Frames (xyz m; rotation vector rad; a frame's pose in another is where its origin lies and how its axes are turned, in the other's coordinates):
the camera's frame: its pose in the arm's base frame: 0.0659 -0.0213 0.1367 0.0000 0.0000 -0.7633
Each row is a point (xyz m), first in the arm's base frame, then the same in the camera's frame.
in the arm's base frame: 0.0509 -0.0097 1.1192
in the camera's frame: -0.0189 -0.0020 0.9825
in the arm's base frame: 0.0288 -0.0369 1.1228
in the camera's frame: -0.0160 -0.0369 0.9861
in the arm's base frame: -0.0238 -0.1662 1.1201
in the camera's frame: 0.0354 -0.1667 0.9834
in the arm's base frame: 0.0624 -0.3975 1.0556
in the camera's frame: 0.2575 -0.2742 0.9189
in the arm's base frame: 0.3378 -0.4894 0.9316
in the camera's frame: 0.5201 -0.1503 0.7949
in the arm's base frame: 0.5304 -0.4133 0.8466
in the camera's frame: 0.6066 0.0379 0.7099
